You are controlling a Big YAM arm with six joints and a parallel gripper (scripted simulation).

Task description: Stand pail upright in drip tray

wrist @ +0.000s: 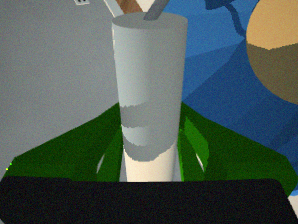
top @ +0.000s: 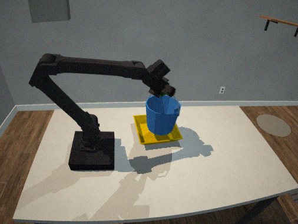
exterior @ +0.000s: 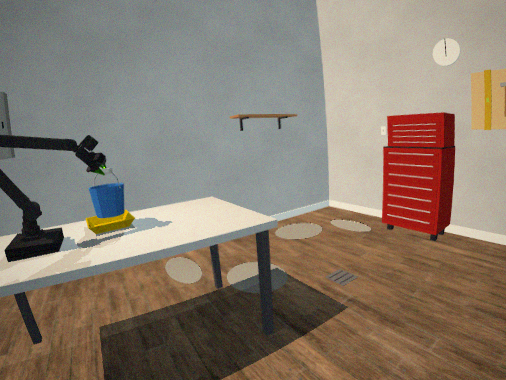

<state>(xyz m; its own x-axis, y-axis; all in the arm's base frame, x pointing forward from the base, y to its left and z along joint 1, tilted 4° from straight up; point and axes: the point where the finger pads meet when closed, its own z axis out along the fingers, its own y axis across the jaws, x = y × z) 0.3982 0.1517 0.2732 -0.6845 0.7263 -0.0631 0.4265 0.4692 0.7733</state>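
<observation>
My gripper is now 100 mm above the blue pail. From my hand the other things lie so: yellow drip tray 20 mm behind, 20 mm to the left, 300 mm below; pail handle 30 mm below.
</observation>
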